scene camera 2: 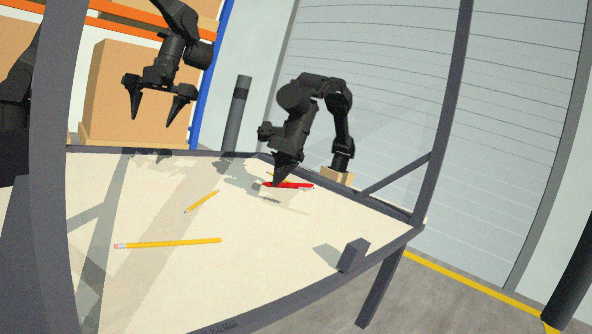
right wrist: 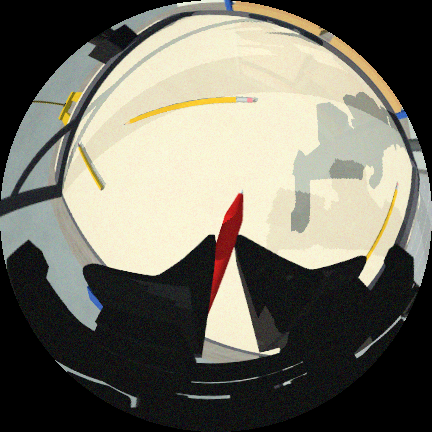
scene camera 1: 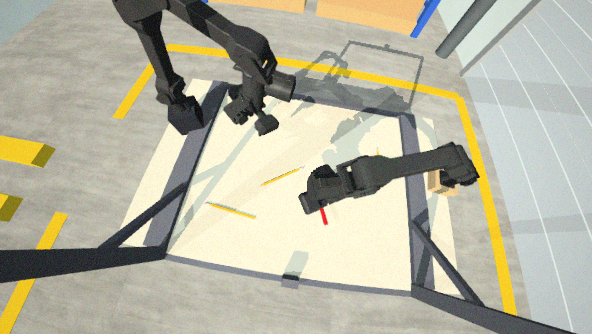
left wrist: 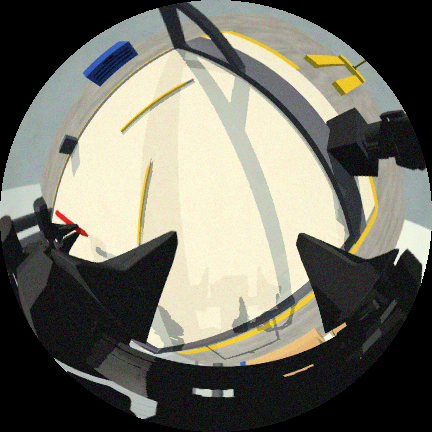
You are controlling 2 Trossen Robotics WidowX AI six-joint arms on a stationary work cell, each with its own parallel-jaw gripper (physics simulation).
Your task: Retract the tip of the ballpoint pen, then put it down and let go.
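Seen in the pictures: left gripper, between the fingertips: (scene camera 2: 149,123) (scene camera 1: 252,126) (left wrist: 240,238); right gripper, between the fingertips: (scene camera 2: 274,185) (right wrist: 224,240) (left wrist: 78,228); left arm's base, origin of its link: (scene camera 2: 12,128) (scene camera 1: 181,107) (left wrist: 368,140); right arm's base, origin of its link: (scene camera 2: 338,170) (scene camera 1: 446,179).
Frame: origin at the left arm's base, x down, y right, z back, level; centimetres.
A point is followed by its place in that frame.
Observation:
A red ballpoint pen (scene camera 1: 324,217) {y 52.3, x 1.7, z -40.0 cm} (scene camera 2: 290,185) {y 49.6, x 3.0, z -39.7 cm} (left wrist: 69,221) {y 48.6, x 3.2, z -39.9 cm} (right wrist: 227,235) {y 45.2, x 3.6, z -40.7 cm} lies low over the cream table top (scene camera 1: 361,238) {y 62.7, x 10.6, z -52.8 cm}, nearly flat. My right gripper (scene camera 1: 320,206) {y 45.9, x 4.4, z -40.5 cm} (scene camera 2: 275,183) {y 45.9, x 4.4, z -40.5 cm} (right wrist: 224,240) {y 45.9, x 4.4, z -40.5 cm} is shut on the pen near one end; the pen's small silver tip shows at its far end in the right wrist view. My left gripper (scene camera 1: 252,120) {y 18.4, x -4.2, z -24.9 cm} (scene camera 2: 151,107) (left wrist: 240,238) {y 18.4, x -4.2, z -24.9 cm} is open and empty, high above the table's far left part, well away from the pen.
Three yellow pencils lie on the table: one (scene camera 1: 282,175) {y 32.8, x 9.9, z -31.6 cm} (scene camera 2: 201,201) {y 33.6, x 10.1, z -29.7 cm} near the middle, one (scene camera 1: 231,209) {y 41.0, x 10.0, z -10.9 cm} (scene camera 2: 175,242) {y 41.3, x 10.0, z -10.9 cm} to the front left, one (scene camera 1: 377,151) {y 32.4, x 10.0, z -73.6 cm} behind my right arm. A dark frame (scene camera 1: 410,172) rims the table. A small grey block (scene camera 1: 291,279) {y 66.7, x 5.3, z -25.5 cm} (scene camera 2: 353,254) {y 67.3, x 6.2, z -22.2 cm} sits on the front edge.

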